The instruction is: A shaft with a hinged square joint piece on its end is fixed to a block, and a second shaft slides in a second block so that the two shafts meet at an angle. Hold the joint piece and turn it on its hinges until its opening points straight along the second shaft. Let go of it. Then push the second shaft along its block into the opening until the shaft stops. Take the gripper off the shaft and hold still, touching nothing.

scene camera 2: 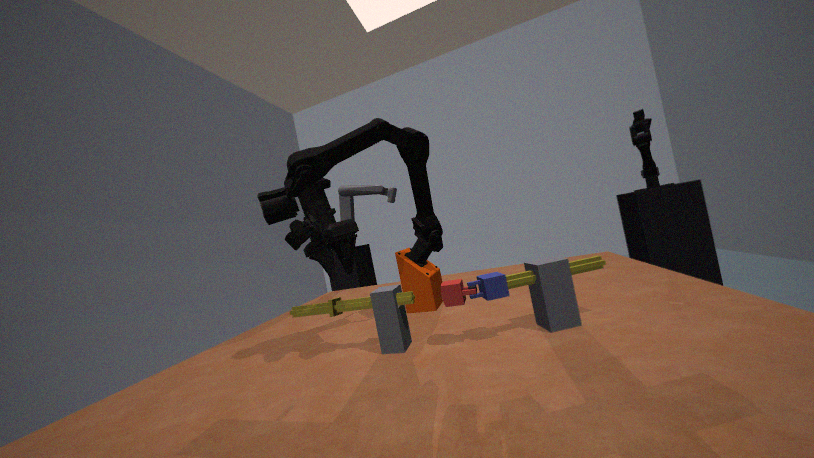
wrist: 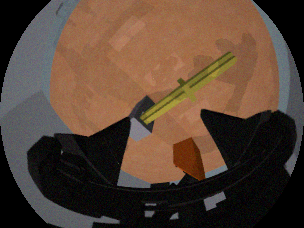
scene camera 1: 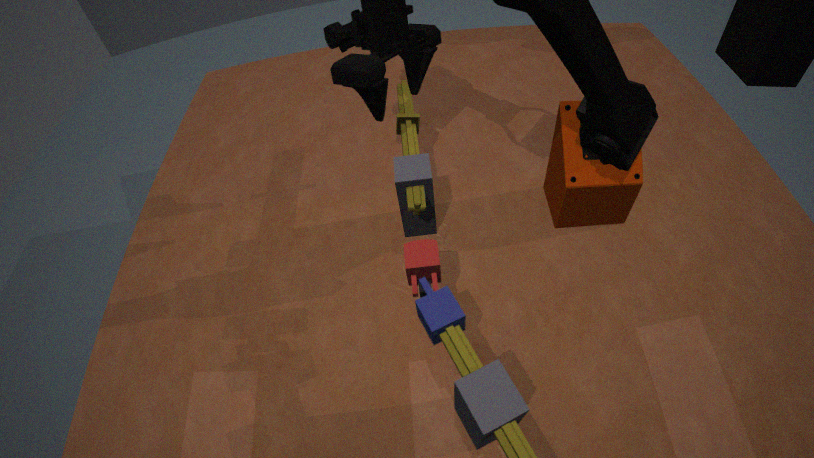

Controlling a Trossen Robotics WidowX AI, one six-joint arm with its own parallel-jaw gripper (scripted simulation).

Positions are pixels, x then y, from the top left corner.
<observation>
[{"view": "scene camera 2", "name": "my gripper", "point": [342, 277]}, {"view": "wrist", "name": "my gripper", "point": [166, 116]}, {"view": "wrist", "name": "yellow sliding shaft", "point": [186, 89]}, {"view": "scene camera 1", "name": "my gripper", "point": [397, 106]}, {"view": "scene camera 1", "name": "yellow sliding shaft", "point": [407, 123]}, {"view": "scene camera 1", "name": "red joint piece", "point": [422, 259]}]
</observation>
